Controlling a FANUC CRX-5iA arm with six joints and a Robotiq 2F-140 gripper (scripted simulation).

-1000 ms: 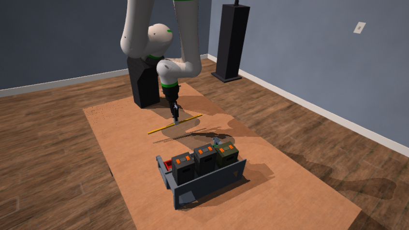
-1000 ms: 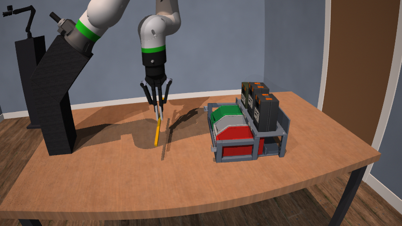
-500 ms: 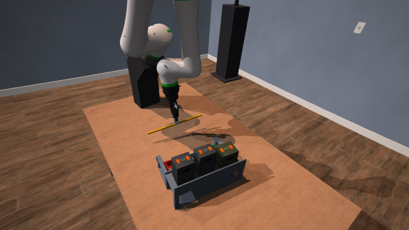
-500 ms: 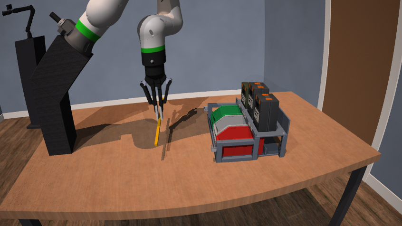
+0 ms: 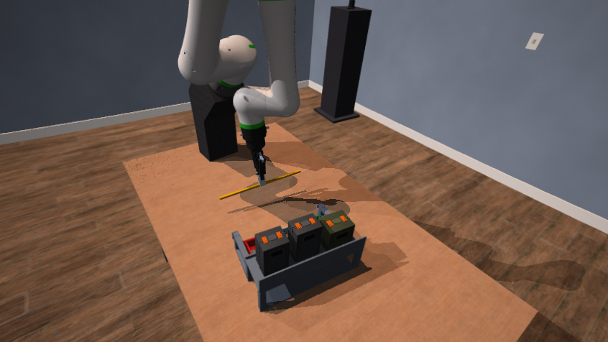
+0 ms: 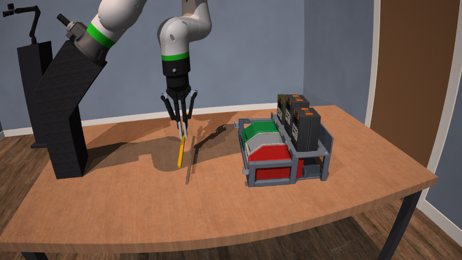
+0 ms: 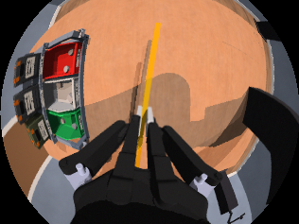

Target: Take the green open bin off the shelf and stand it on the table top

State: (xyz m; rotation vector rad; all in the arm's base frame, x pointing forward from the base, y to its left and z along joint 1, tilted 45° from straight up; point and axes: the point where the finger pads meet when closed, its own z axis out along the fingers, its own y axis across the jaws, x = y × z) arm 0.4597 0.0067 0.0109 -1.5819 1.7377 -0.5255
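The thin yellow bar lies 30 mm below my hand. The rest, counted from my hand: green open bin (320 mm ahead, 90 mm to the left, 80 mm below); then red bin (300 mm ahead, 140 mm to the right, 80 mm below); then grey bin (310 mm ahead, 20 mm to the right, 80 mm below).
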